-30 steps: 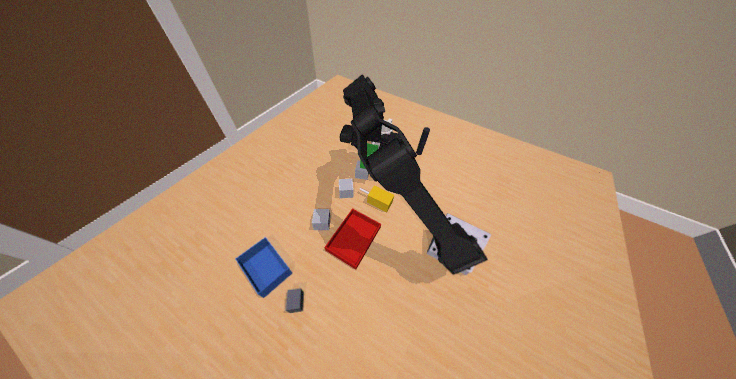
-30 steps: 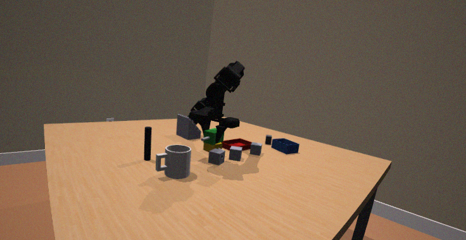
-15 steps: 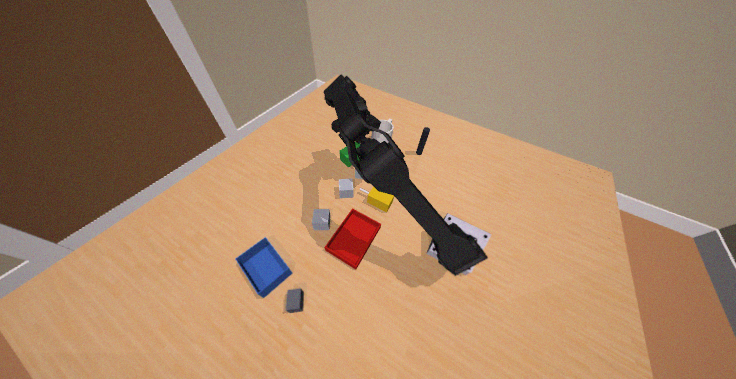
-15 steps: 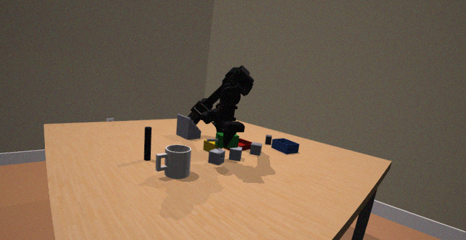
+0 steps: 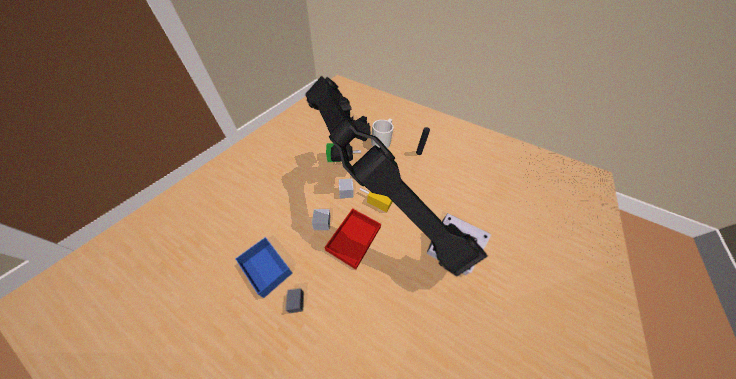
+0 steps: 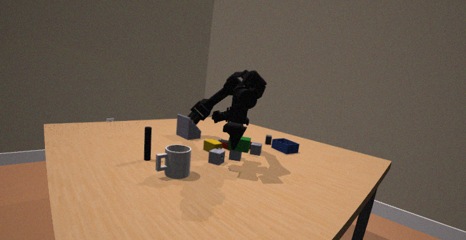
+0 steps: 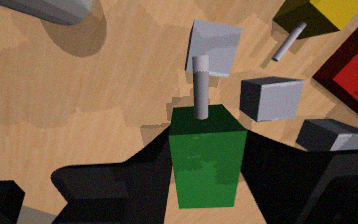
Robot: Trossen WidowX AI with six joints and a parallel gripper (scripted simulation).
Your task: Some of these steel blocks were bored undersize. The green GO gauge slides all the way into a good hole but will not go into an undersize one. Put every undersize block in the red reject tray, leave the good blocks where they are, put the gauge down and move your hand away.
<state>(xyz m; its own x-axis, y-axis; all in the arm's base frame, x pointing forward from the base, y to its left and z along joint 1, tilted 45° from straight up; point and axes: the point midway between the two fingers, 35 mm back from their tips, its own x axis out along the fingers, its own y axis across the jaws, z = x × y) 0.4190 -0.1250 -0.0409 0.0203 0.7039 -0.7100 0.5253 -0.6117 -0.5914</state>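
The steel block is 8 cm to the left of my gripper tip, 6 cm behind it and 5 cm below it. The rest, counted from my gripper tip: mug 21 cm to the right, 6 cm behind, 4 cm below; then yellow gauge 14 cm behind, 6 cm to the left, 5 cm below; then green gauge 2 cm above, 1 cm to the right, 1 cm behind.
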